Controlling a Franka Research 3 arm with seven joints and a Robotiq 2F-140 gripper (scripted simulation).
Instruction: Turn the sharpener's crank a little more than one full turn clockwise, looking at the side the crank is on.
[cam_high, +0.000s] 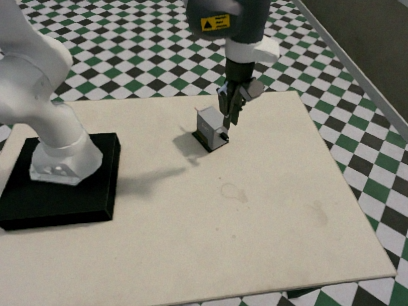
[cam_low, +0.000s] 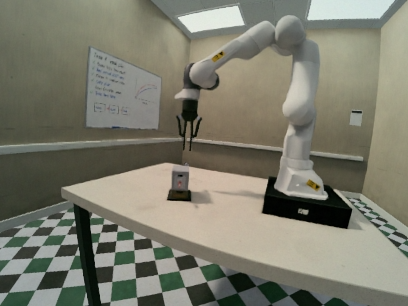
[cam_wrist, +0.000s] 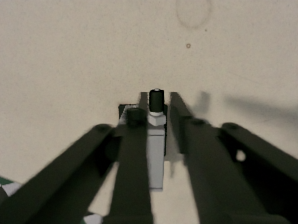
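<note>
Right now the black knob is 10 cm below my hand, 1 cm to the left of it and 1 cm behind it.
</note>
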